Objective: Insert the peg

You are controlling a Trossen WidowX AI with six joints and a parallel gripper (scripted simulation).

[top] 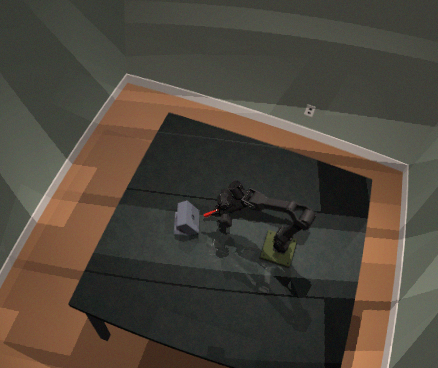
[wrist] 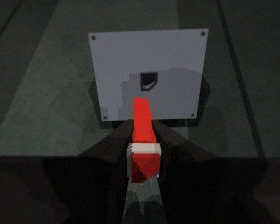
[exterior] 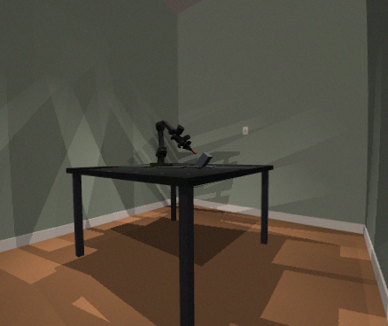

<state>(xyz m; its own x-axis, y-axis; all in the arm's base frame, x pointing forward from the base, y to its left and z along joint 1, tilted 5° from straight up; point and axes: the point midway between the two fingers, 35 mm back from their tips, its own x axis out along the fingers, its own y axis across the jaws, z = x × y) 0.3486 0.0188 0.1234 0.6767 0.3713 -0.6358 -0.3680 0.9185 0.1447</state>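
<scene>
Now: gripper tip 100 mm short of the grey sloped panel, 80 mm above it and 30 mm to the right of it. The rest, counted from my gripper tip: red peg (10 mm behind, 10 mm above).
</scene>
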